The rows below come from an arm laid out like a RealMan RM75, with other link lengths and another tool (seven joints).
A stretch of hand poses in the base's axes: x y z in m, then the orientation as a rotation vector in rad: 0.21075, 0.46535, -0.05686, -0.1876, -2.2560, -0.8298; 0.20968, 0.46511, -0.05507, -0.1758, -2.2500, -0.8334; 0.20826, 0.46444, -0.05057, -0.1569, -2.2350, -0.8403; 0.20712, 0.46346, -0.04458, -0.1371, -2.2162, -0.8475; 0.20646, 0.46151, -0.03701, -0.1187, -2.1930, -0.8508; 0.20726, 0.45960, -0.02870, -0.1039, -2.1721, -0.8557; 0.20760, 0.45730, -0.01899, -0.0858, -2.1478, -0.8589; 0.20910, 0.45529, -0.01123, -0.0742, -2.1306, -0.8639
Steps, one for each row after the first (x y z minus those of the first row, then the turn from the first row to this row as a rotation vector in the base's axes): -0.00107, -0.00024, 0.00179, 0.0075, 0.0021, 0.0080; -0.00249, -0.00091, 0.00629, 0.0219, 0.0099, 0.0213; -0.00363, -0.00189, 0.01228, 0.0381, 0.0206, 0.0358; -0.00429, -0.00384, 0.01985, 0.0527, 0.0367, 0.0516; -0.00349, -0.00575, 0.02816, 0.0668, 0.0508, 0.0639; -0.00315, -0.00805, 0.03787, 0.0818, 0.0677, 0.0798; -0.00165, -0.01006, 0.04563, 0.0941, 0.0790, 0.0891
